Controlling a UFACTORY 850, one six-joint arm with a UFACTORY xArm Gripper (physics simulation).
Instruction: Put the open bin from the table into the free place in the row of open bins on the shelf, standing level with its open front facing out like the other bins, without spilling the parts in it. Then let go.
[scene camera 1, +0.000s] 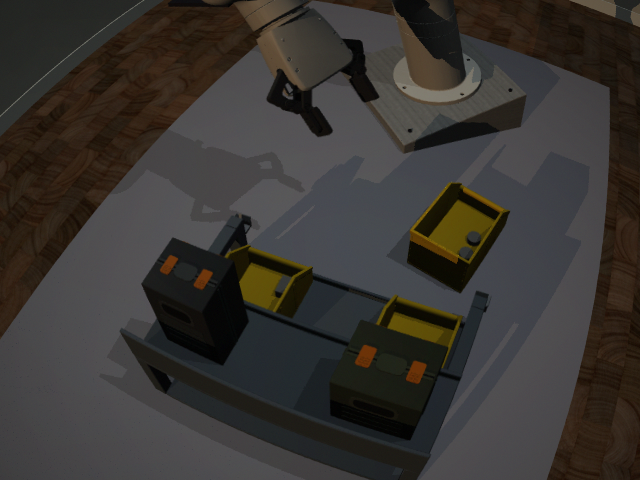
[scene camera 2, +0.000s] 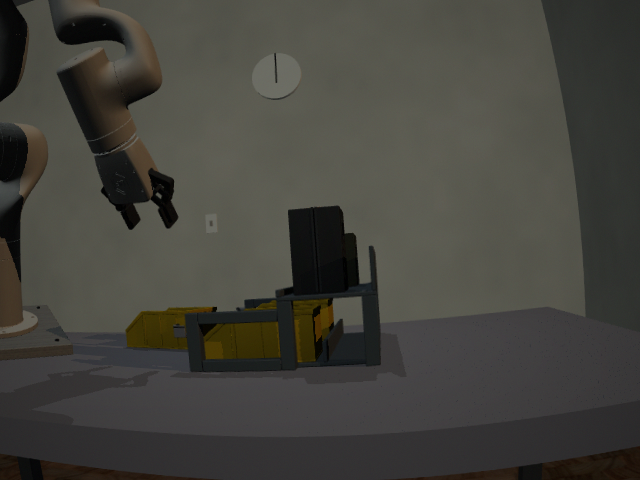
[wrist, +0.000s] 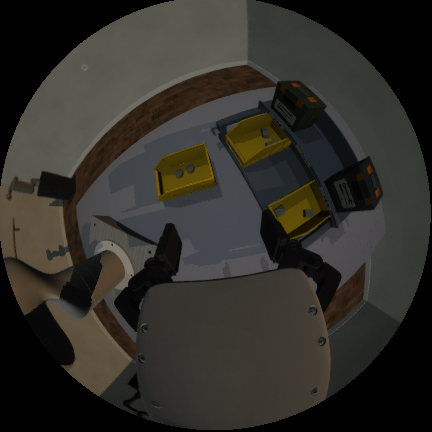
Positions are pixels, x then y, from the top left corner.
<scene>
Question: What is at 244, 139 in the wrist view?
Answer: A yellow bin.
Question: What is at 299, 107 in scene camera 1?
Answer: My gripper.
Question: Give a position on a shelf post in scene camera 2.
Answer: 285, 313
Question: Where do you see my gripper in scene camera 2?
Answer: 153, 224
</scene>
